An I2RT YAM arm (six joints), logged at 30 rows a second.
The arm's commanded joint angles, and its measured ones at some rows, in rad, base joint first. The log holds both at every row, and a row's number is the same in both.
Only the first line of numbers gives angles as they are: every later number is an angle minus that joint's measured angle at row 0.
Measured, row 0:
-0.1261, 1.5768, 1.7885, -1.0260, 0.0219, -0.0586
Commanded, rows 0 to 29:
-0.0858, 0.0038, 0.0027, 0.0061, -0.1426, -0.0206
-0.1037, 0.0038, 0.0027, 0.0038, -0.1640, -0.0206
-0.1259, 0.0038, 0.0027, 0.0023, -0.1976, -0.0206
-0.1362, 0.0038, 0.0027, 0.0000, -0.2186, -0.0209
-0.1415, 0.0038, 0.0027, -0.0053, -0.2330, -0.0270
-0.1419, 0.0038, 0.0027, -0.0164, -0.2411, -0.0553
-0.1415, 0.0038, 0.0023, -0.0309, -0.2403, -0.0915
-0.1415, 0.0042, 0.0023, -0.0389, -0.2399, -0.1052
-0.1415, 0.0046, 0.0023, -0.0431, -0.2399, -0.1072
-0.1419, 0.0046, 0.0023, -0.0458, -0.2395, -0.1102
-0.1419, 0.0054, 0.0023, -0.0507, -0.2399, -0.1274
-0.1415, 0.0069, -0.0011, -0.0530, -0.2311, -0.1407
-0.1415, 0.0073, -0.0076, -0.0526, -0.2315, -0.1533
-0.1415, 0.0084, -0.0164, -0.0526, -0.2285, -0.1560
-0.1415, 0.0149, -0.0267, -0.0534, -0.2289, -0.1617
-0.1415, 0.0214, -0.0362, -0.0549, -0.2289, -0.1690
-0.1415, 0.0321, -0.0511, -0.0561, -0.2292, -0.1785
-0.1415, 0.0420, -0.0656, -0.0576, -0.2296, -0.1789
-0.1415, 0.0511, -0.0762, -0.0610, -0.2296, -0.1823
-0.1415, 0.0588, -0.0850, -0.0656, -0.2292, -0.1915
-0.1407, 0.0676, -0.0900, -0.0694, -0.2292, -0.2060
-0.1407, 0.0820, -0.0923, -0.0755, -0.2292, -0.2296
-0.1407, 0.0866, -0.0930, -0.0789, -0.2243, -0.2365
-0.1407, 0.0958, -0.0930, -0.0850, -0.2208, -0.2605
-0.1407, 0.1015, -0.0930, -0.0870, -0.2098, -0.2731
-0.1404, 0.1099, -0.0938, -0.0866, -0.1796, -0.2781
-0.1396, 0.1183, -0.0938, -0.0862, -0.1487, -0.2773
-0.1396, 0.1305, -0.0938, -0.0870, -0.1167, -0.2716
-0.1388, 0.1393, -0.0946, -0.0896, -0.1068, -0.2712
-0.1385, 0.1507, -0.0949, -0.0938, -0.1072, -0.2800
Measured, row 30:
-0.1430, 0.1114, -0.0865, -0.0870, -0.1663, -0.2464
